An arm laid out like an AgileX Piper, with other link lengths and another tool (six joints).
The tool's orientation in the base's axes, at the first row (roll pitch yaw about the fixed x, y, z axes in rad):
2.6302 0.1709 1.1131
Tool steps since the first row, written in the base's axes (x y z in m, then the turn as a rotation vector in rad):
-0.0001 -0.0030 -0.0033 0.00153 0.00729 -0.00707
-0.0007 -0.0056 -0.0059 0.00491 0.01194 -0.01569
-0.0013 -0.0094 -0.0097 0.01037 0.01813 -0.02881
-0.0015 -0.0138 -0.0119 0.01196 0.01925 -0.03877
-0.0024 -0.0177 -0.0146 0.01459 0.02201 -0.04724
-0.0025 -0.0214 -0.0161 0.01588 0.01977 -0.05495
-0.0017 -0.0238 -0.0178 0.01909 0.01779 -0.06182
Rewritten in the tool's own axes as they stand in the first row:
-0.0021 -0.0007 0.0038 0.00831 -0.00442 0.00410
-0.0043 -0.0017 0.0068 0.01536 -0.00725 0.01115
-0.0072 -0.0028 0.0111 0.02544 -0.01103 0.02230
-0.0108 -0.0027 0.0145 0.02882 -0.01488 0.03106
-0.0142 -0.0035 0.0178 0.03384 -0.01767 0.03836
-0.0173 -0.0032 0.0204 0.03374 -0.01964 0.04625
-0.0188 -0.0026 0.0230 0.03455 -0.01970 0.05404

